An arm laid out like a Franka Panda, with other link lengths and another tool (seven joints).
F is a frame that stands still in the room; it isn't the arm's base.
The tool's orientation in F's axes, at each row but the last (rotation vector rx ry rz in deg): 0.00 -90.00 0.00; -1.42 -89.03 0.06; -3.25 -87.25 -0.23; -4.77 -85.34 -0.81; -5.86 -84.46 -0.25; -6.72 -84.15 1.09; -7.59 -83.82 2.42; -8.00 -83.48 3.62; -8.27 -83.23 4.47
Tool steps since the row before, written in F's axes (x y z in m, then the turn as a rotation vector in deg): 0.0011 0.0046 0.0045 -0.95 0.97 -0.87; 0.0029 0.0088 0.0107 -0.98 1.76 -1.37; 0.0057 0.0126 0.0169 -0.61 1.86 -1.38; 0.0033 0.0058 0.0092 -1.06 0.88 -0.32; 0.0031 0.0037 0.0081 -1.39 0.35 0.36; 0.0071 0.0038 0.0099 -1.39 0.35 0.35; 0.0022 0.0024 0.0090 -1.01 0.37 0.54; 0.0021 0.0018 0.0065 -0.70 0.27 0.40; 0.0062 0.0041 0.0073 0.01 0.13 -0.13
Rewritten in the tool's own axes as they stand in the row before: 0.0045 0.0046 -0.0011 -0.87 0.97 0.95; 0.0109 0.0087 -0.0026 -1.36 1.77 0.98; 0.0176 0.0122 -0.0044 -1.35 1.88 0.62; 0.0097 0.0056 -0.0022 -0.37 0.83 1.09; 0.0086 0.0034 -0.0021 0.24 0.23 1.44; 0.0109 0.0033 -0.0058 0.23 0.23 1.44; 0.0094 0.0015 -0.0011 0.46 0.25 1.08; 0.0069 0.0010 -0.0013 0.35 0.18 0.75; 0.0085 0.0032 -0.0051 -0.11 0.15 -0.02
